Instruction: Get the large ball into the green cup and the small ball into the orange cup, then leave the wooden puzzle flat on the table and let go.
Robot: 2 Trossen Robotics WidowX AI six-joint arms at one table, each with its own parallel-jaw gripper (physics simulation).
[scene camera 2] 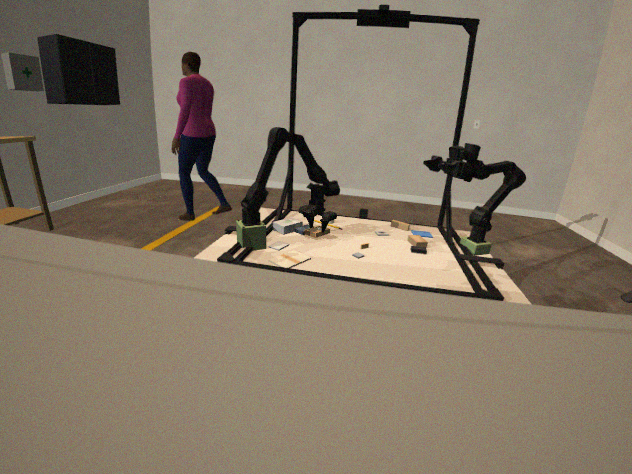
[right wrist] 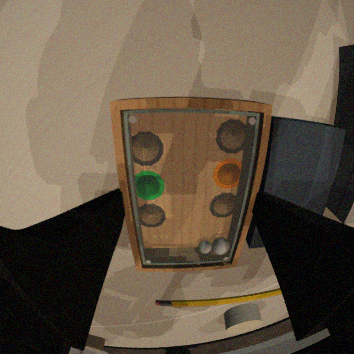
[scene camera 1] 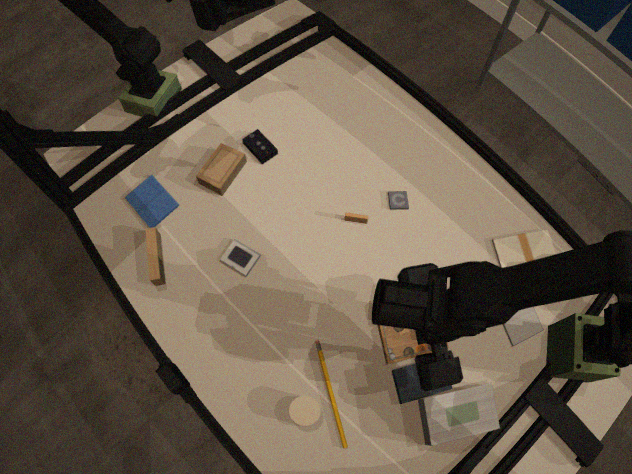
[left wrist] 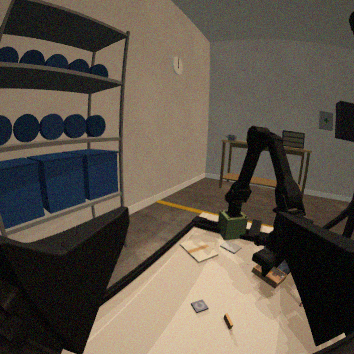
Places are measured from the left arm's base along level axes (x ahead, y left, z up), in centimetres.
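Pixels of known places: left gripper, between the fingertips: point(scene camera 2: 430, 163) point(left wrist: 205, 218); right gripper, between the fingertips: point(scene camera 2: 317, 230) point(right wrist: 190, 198) point(scene camera 1: 415, 336) point(left wrist: 268, 271); left arm's base, origin of its link: point(scene camera 2: 476, 240) point(scene camera 1: 147, 85); right arm's base, origin of its link: point(scene camera 2: 250, 223) point(scene camera 1: 598, 344) point(left wrist: 233, 213).
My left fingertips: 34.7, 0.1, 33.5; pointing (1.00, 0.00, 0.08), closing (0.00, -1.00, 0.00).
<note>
For each thing: its top centre in the pictures, then the offset to it from my left fingertips, as dx, dy, dz. "pt": a spot on its surface instead.
- wooden puzzle, centre of its top: point(right wrist: 190, 213) point(scene camera 1: 415, 335) point(left wrist: 270, 269) point(scene camera 2: 317, 228) +33.2, -29.7, -35.1
- green cup, a spot on its surface: point(right wrist: 149, 185) pt +33.2, -27.4, -35.6
- orange cup, a spot on its surface: point(right wrist: 228, 174) pt +35.6, -30.3, -35.8
- large ball, centre of its top: point(right wrist: 221, 251) +30.9, -34.0, -36.4
- small ball, centre of its top: point(right wrist: 205, 251) +30.2, -33.2, -36.7
- dark blue box, centre of its top: point(right wrist: 301, 192) point(scene camera 1: 423, 379) point(left wrist: 279, 264) point(scene camera 2: 305, 227) +37.2, -36.0, -36.9
- white box, centre of its top: point(scene camera 1: 462, 413) point(scene camera 2: 288, 221) +45.1, -39.9, -34.7
- yellow pencil, centre of its top: point(right wrist: 236, 301) point(scene camera 1: 331, 394) +23.8, -43.1, -38.0
- round cream piece, centre of its top: point(right wrist: 243, 327) point(scene camera 1: 304, 410) +20.8, -47.3, -36.0
- notebook, centre of its top: point(scene camera 1: 528, 255) point(scene camera 2: 290, 258) point(left wrist: 198, 248) +51.1, -7.1, -38.0
- grey tile, centre of its top: point(scene camera 1: 523, 324) point(scene camera 2: 279, 245) point(left wrist: 230, 246) +52.9, -20.7, -38.1
The wooden puzzle point(scene camera 1: 396, 340) point(scene camera 2: 317, 232) point(left wrist: 270, 276) point(right wrist: 187, 150) is held between the fingers of my right gripper point(scene camera 2: 317, 224) point(right wrist: 190, 198), one on each long side; its height over the table is hard to tell. In the right wrist view, the green cup point(right wrist: 149, 185) is at the left and the orange cup point(right wrist: 228, 174) at the right. The large ball point(right wrist: 220, 246) and the small ball point(right wrist: 205, 246) lie side by side near the bottom right corner, both outside the cups. My left gripper point(scene camera 2: 427, 163) point(left wrist: 205, 218) is open and empty, high above the table and far from the puzzle.
In scene camera 1 a dark blue box point(scene camera 1: 405, 383) stands close to the puzzle, with a white box point(scene camera 1: 487, 408) beyond it. A yellow pencil point(scene camera 1: 331, 395) and a round cream piece point(scene camera 1: 304, 411) lie to the left. A notebook point(scene camera 1: 510, 247) and a grey tile point(scene camera 1: 523, 329) lie right.
</note>
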